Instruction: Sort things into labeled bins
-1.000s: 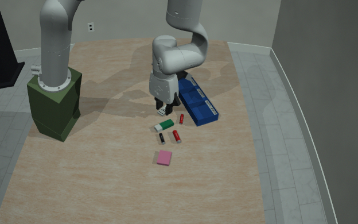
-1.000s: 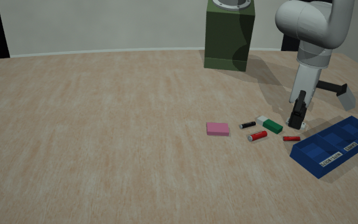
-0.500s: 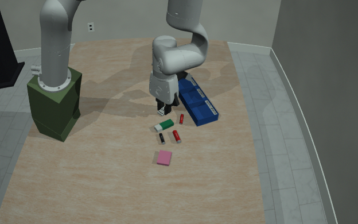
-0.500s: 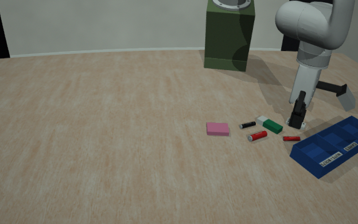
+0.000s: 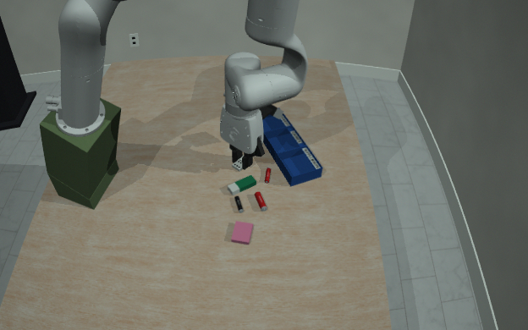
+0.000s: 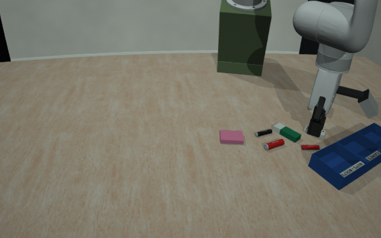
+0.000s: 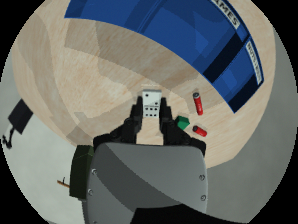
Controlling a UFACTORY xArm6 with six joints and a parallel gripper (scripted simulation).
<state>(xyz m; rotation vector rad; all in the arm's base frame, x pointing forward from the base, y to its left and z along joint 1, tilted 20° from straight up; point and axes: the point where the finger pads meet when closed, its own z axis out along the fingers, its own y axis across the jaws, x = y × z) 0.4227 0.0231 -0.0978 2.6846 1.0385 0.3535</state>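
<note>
My gripper is now 11 cm short of the blue bin, 4 cm to the right of it and 1 cm above it. The rest, counted from my hand: white domino (2 cm below); then green-and-white eraser (8 cm to the right, 2 cm below, 2 cm behind); then thin red battery (5 cm to the right, 5 cm ahead, 2 cm below).
</note>
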